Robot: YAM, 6 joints.
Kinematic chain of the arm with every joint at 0, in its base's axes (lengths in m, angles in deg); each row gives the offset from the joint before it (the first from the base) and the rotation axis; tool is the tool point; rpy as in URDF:
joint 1: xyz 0 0 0.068 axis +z
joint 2: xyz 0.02 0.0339 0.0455 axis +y
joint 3: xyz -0.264 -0.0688 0 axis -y
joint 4: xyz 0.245 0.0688 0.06 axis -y
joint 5: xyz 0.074 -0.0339 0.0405 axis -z
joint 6: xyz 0.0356 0 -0.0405 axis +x
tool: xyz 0 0 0 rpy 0 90 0
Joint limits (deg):
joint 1: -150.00..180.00
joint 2: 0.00..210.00
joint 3: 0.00..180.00
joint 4: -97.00..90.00
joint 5: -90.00..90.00
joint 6: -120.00..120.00
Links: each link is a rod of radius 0.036 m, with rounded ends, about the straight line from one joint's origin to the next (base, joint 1, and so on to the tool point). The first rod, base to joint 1, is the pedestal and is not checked.
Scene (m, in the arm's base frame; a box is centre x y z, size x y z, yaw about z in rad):
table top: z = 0
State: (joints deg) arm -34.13 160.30 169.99 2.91 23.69 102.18
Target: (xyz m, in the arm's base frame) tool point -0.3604 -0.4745 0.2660
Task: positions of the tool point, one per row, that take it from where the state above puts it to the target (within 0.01 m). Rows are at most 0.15 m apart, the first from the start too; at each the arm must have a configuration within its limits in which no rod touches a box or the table.
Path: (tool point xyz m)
1: 0.4007 -0.4542 0.3177
2: 0.2876 -0.5338 0.3091
3: 0.1590 -0.5848 0.3004
4: 0.0223 -0.6044 0.2918
5: -0.1150 -0.5916 0.2831
6: -0.2450 -0.5474 0.2744
7: -0.3604 -0.4745 0.2660

